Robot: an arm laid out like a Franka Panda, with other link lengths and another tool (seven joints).
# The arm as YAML. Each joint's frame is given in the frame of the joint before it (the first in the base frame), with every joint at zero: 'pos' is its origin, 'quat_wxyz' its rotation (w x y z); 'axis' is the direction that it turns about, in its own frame. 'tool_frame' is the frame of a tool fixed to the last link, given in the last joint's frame.
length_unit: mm
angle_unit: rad
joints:
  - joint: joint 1
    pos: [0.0, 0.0, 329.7]
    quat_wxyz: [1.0, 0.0, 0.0, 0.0]
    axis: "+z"
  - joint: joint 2
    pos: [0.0, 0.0, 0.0]
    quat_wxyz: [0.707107, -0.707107, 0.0, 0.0]
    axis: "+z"
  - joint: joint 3
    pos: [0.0, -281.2, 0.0]
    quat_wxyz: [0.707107, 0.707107, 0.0, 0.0]
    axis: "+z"
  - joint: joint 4
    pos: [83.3, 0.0, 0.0]
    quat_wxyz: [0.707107, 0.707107, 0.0, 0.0]
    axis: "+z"
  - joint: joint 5
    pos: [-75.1, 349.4, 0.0]
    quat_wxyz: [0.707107, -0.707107, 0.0, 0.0]
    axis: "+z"
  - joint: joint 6
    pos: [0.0, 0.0, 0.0]
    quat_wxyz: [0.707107, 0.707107, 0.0, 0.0]
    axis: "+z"
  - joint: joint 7
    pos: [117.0, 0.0, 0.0]
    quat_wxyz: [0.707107, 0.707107, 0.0, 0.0]
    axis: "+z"
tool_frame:
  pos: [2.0, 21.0, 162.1]
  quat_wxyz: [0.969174, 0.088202, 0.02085, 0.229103]
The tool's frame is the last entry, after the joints.
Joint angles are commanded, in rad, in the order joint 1, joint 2, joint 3, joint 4, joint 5, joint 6, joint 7. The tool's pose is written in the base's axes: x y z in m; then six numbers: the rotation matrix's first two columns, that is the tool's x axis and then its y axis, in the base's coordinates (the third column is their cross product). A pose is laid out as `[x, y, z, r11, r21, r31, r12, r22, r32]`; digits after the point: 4 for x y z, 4 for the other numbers.
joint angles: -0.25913, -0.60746, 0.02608, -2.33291, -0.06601, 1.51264, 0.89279
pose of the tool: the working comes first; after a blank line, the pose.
Where each joint sits with the arm in this pose, in the base's axes (m; each line is computed from the numbers above, not from the rounded line before):
joint 1: 0.0000 0.0000 0.3297
joint 2: 0.0000 0.0000 0.3297
joint 3: -0.1551 0.0411 0.5606
joint 4: -0.0885 0.0257 0.6081
joint 5: 0.2583 -0.0580 0.6284
joint 6: 0.2583 -0.0580 0.6284
joint 7: 0.3693 -0.0857 0.6037
the tool: 0.3153 -0.1011 0.4502

[0.3153, -0.1011, 0.4502, -0.0186, -0.9993, 0.0334, -0.9988, 0.0200, 0.0438]
